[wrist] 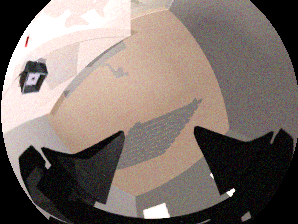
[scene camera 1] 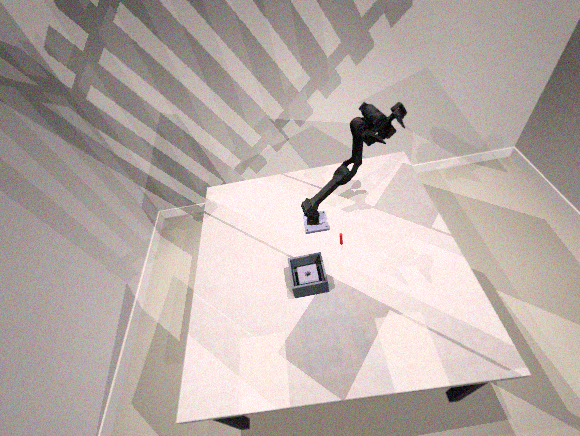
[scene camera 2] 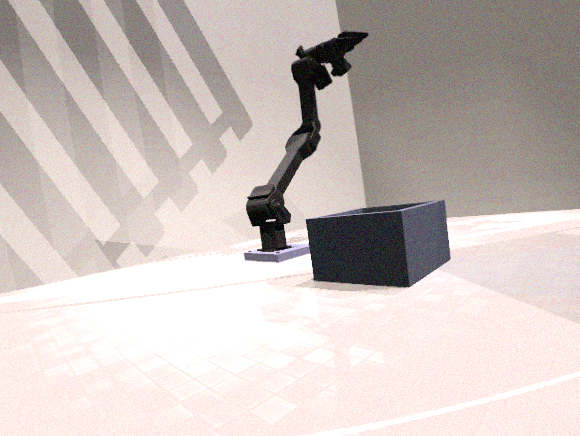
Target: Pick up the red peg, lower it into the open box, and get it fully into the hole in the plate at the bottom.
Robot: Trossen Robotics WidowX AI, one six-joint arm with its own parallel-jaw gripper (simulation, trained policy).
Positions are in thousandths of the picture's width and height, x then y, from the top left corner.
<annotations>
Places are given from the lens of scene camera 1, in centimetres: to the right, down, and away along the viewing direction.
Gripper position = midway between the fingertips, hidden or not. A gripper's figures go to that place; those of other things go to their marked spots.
my gripper (scene camera 1: 680,311): 39, -30, 110
blue-grey box (scene camera 1: 556,657): 14, 30, 132
</annotations>
